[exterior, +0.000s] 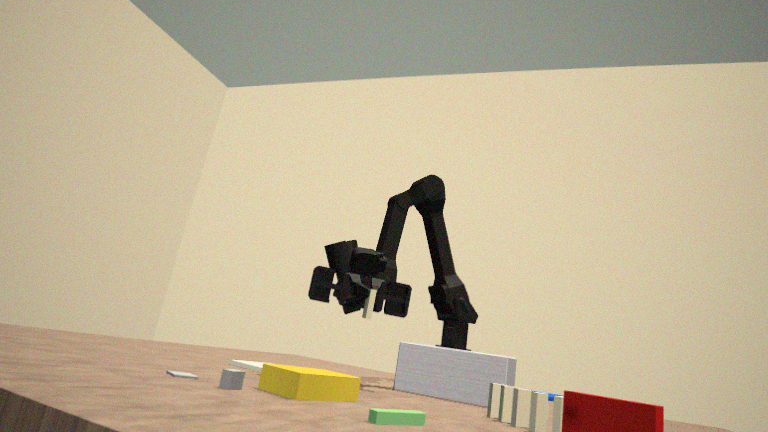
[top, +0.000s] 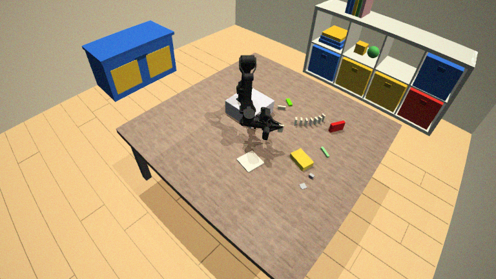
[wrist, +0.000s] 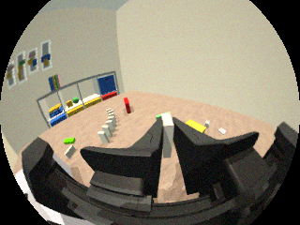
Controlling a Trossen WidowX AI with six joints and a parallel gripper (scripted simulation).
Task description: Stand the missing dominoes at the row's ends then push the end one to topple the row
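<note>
Now: the yellow block 150 mm ahead of my gripper tip, 20 mm to the left of it and 140 mm below it. The rest, counted from my gripper tip: grey cube: 260 mm ahead, 20 mm to the right, 150 mm below; then white tile: 20 mm behind, 200 mm to the right, 150 mm below; then green stick: 200 mm ahead, 170 mm to the left, 150 mm below.
</note>
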